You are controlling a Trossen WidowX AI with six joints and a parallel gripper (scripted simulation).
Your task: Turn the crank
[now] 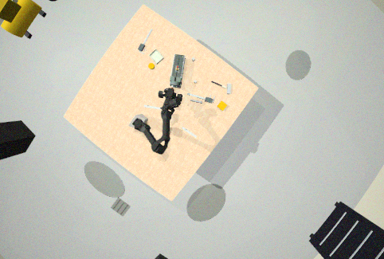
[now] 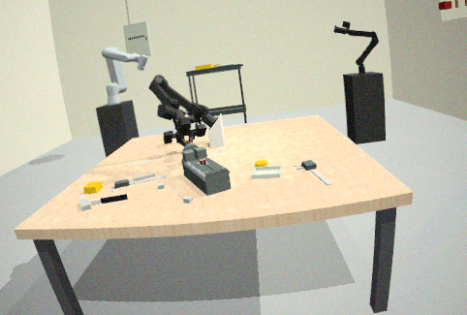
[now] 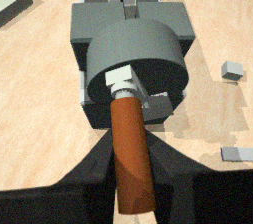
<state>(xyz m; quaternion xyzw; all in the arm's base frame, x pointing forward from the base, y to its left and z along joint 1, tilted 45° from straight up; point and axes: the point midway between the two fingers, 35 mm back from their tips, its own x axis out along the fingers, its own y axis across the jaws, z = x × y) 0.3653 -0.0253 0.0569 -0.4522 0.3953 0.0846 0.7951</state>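
The crank lies 2 cm above my gripper tip. Also, from my gripper tip: red pointer: 17 cm ahead, 9 cm to the left, 1 cm below; then brown crank handle: 1 cm behind, 1 cm to the right, 3 cm above; then yellow disc: 4 cm ahead, 28 cm to the left, 8 cm below.
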